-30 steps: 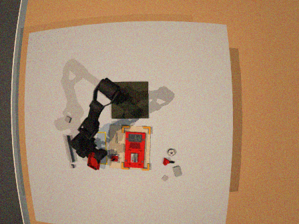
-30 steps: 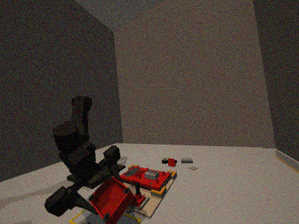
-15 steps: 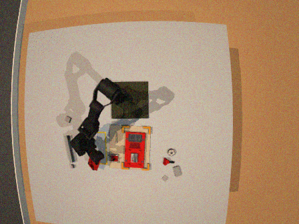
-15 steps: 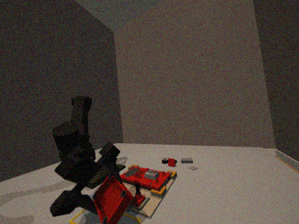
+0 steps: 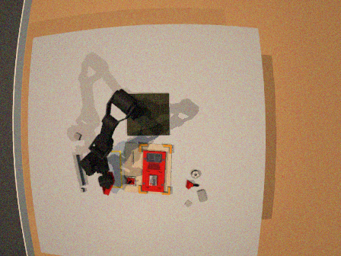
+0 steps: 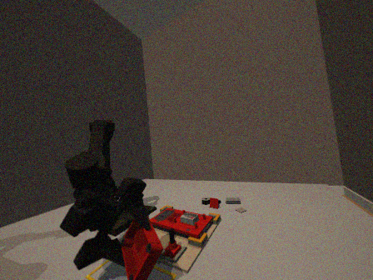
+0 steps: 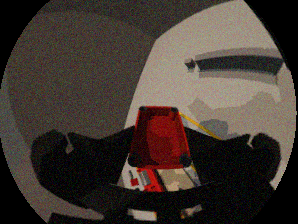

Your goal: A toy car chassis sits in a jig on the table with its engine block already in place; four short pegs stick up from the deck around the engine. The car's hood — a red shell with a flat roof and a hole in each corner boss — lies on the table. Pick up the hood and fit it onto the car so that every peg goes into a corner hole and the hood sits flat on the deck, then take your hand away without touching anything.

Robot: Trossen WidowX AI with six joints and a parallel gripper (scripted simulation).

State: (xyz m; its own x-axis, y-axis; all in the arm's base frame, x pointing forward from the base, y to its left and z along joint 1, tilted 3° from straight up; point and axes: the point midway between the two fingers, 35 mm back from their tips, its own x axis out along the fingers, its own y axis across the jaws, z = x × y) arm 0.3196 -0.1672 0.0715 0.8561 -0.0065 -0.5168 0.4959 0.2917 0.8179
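The long grey bar is 170 mm to the right of my gripper tip, 70 mm below it and 60 mm behind it. Round my gripper tip: red hood: 10 mm to the left; then grey engine block: 220 mm to the left, 60 mm below.
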